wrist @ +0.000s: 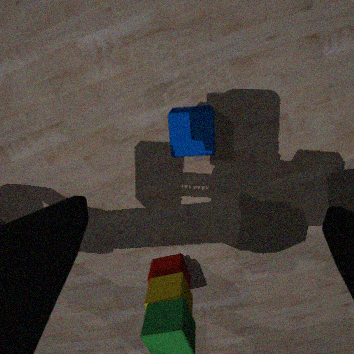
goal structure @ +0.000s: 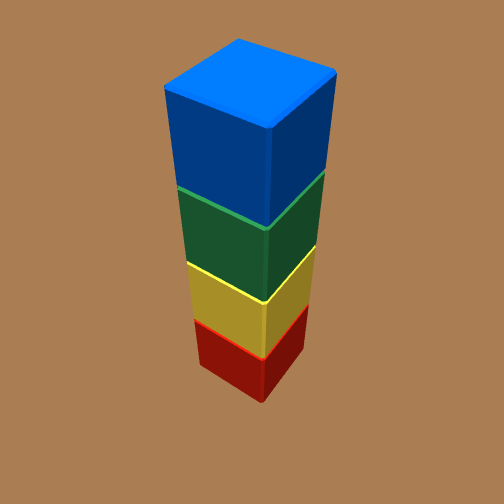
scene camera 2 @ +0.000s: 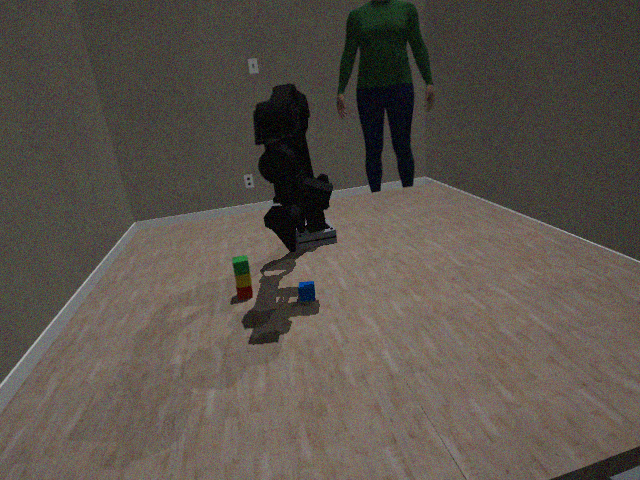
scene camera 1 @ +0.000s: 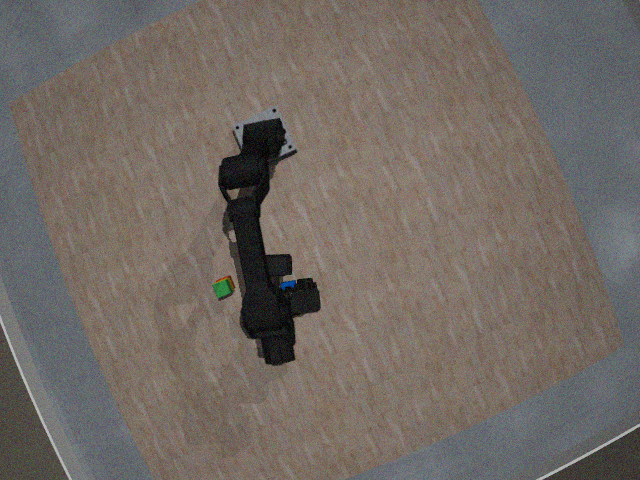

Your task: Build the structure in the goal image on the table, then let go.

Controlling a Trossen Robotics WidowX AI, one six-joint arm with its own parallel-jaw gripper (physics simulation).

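A blue cube [scene camera 1: 287, 284] [scene camera 2: 306, 291] [wrist: 192, 131] stands alone on the table, partly hidden by the arm in scene camera 1. Beside it, apart, is an upright stack: a red cube [scene camera 2: 244, 292] [wrist: 169, 266] at the bottom, a yellow cube [scene camera 2: 242, 280] [wrist: 166, 290] in the middle and a green cube [scene camera 1: 222, 287] [scene camera 2: 240, 266] [wrist: 168, 317] on top. My gripper [wrist: 208, 213] is open and empty, raised above the table. In the wrist view the blue cube lies beyond the fingertips, and the stack shows low between the fingers.
The arm's light base plate [scene camera 1: 287, 148] [scene camera 2: 316, 239] sits on the wooden table [scene camera 1: 439, 206] [scene camera 2: 413, 335]. The arm reaches past the stack's right side in scene camera 1. Its shadow falls around the blue cube. A person [scene camera 2: 385, 46] in a green top stands at the back.
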